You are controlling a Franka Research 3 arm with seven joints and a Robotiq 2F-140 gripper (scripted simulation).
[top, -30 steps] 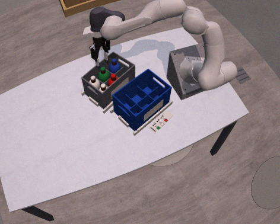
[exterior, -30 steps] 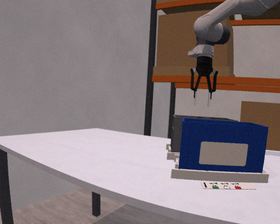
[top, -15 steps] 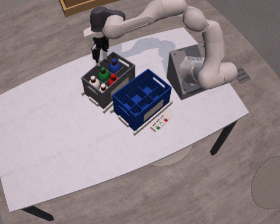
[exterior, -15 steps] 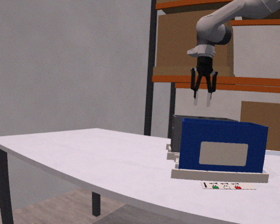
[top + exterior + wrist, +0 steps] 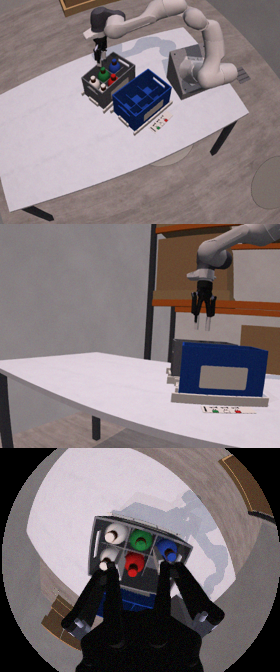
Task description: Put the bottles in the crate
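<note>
Now: the green bottle 17 cm below my hand. From my hand the other things lie so: blue bottle (17 cm below, 8 cm behind, 4 cm to the right); grey crate (17 cm below, 4 cm to the left, 2 cm behind); red bottle (17 cm below, 7 cm to the left, 5 cm behind).
</note>
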